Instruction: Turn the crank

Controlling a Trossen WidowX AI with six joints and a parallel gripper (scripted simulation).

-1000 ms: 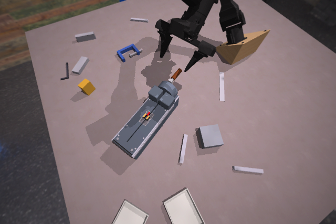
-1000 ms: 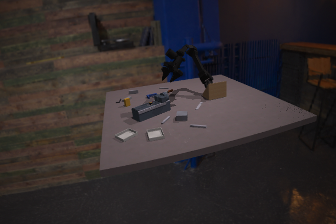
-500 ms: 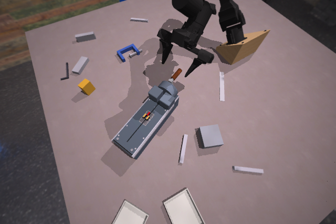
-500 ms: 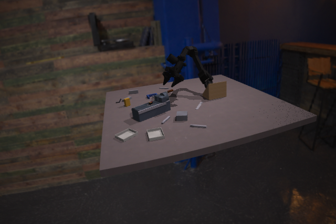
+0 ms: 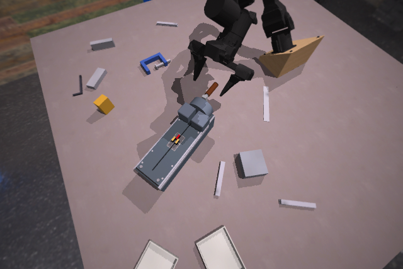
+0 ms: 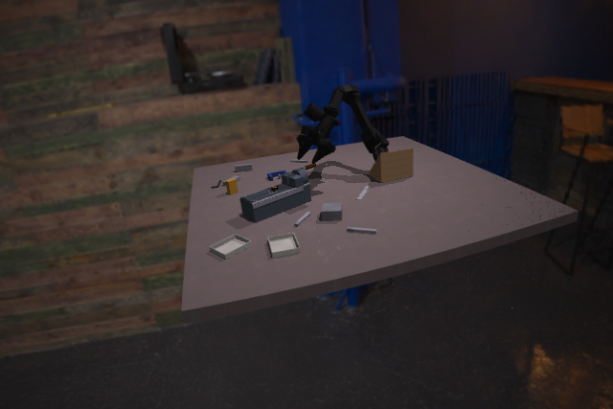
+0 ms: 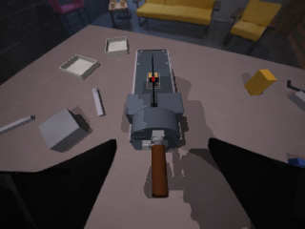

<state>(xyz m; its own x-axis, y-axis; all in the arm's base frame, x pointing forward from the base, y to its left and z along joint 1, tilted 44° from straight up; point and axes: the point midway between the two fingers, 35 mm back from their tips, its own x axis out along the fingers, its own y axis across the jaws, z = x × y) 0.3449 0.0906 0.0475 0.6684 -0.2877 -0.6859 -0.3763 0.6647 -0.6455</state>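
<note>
Now: gripper tip 3 cm above the brown crank handle, 2 cm past it and 1 cm to the left of it. The rest, counted from my gripper tip: grey block (23 cm to the left, 13 cm below, 2 cm behind); then blue clamp (30 cm to the right, 14 cm below, 5 cm ahead); then red pointer (14 cm ahead, 6 cm to the left, 6 cm below).
</note>
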